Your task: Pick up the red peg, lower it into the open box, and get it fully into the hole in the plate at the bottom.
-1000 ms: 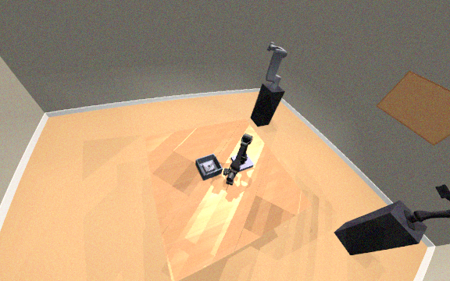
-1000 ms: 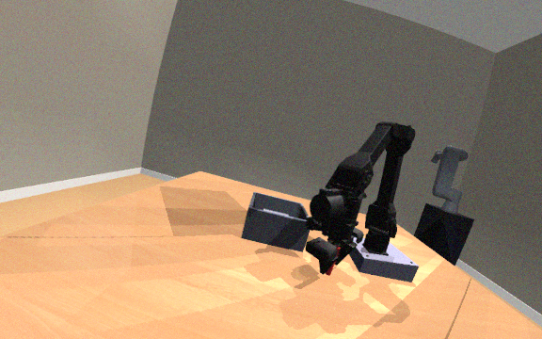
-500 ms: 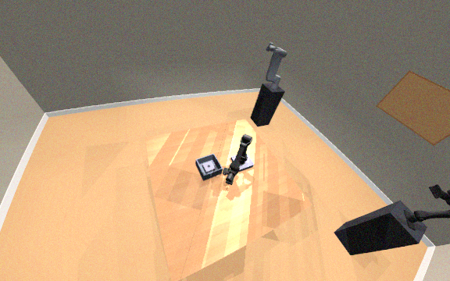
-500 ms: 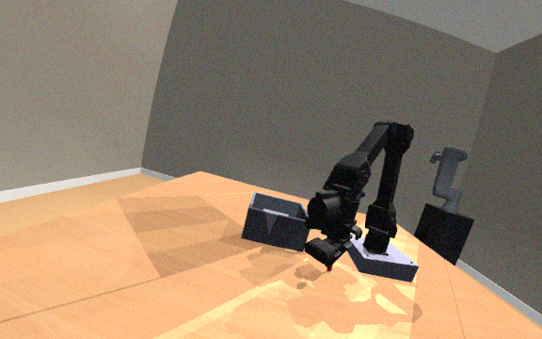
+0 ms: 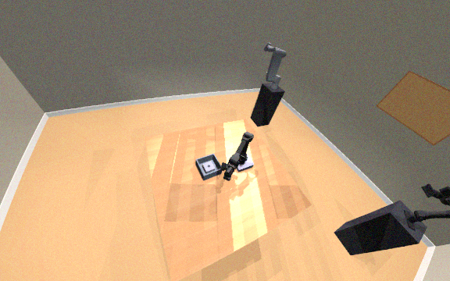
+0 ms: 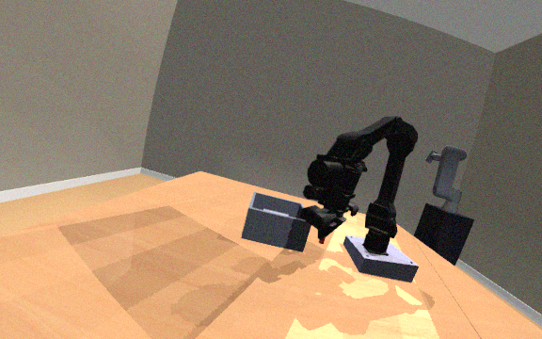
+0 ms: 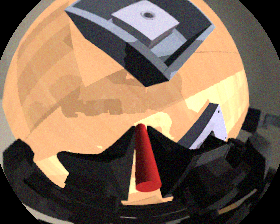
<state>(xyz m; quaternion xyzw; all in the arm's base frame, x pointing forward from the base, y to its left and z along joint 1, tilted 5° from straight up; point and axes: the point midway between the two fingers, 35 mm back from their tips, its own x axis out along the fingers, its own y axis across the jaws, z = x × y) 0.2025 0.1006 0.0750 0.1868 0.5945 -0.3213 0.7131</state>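
My gripper tip is now 130 mm short of the grey holed plate, 140 mm to the left of it and 40 mm above it. From my gripper tip the other things lie so: red peg 10 mm to the left, 30 mm above; dark box 130 mm ahead, 140 mm to the right, 50 mm below.
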